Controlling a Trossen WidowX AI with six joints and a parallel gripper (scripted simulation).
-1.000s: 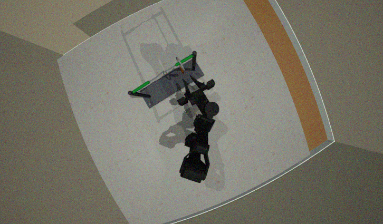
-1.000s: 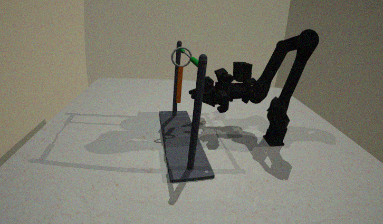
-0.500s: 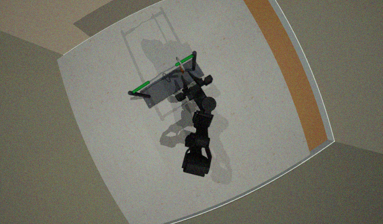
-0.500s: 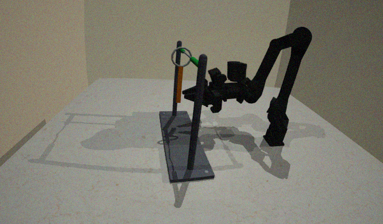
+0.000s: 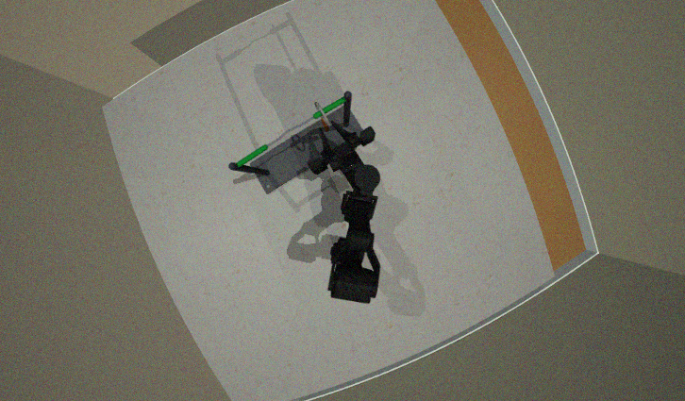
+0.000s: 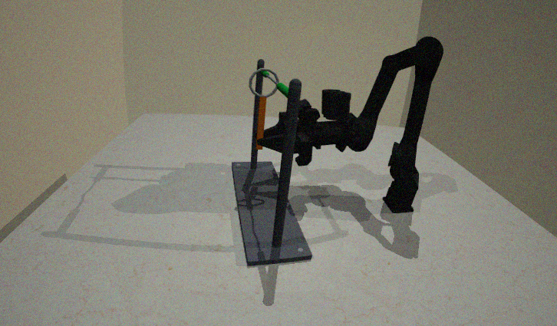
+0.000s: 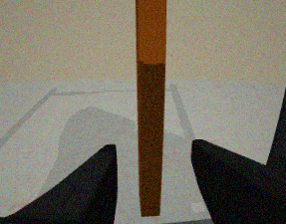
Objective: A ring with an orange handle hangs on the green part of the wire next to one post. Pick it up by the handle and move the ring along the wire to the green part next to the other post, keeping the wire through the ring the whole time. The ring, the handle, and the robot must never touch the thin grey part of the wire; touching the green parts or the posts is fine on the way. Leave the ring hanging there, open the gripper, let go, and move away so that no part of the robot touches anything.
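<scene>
Right now my gripper tip is 1 cm past the ring with orange handle and 8 cm below it.
</scene>
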